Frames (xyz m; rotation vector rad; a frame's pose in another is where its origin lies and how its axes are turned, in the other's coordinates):
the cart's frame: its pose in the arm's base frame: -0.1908 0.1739 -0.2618 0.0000 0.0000 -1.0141
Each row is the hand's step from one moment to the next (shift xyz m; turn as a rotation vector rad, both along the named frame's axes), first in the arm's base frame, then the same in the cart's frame.
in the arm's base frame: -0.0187 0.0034 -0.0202 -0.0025 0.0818 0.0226
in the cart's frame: -0.0128 -0.0141 -0.0202 -0.0708 0.0411 0.0226
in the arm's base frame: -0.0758 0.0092 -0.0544 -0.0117 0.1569 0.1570
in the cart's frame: -0.0479 -0.0595 -0.0544 -0.1394 0.0730 0.1570
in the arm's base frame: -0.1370 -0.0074 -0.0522 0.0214 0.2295 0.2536
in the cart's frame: -0.0661 -0.1202 -0.0522 -0.1835 0.1394 0.2536
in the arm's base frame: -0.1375 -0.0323 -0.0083 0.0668 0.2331 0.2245
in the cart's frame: -0.0452 -0.1338 -0.0083 -0.1626 0.1799 0.2245
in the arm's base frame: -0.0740 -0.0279 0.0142 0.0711 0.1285 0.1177
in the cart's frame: -0.0154 -0.0776 0.0142 -0.0715 0.1283 0.1177
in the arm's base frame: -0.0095 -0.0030 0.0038 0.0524 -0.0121 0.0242
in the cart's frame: -0.0025 -0.0097 0.0038 0.0380 0.0381 0.0242
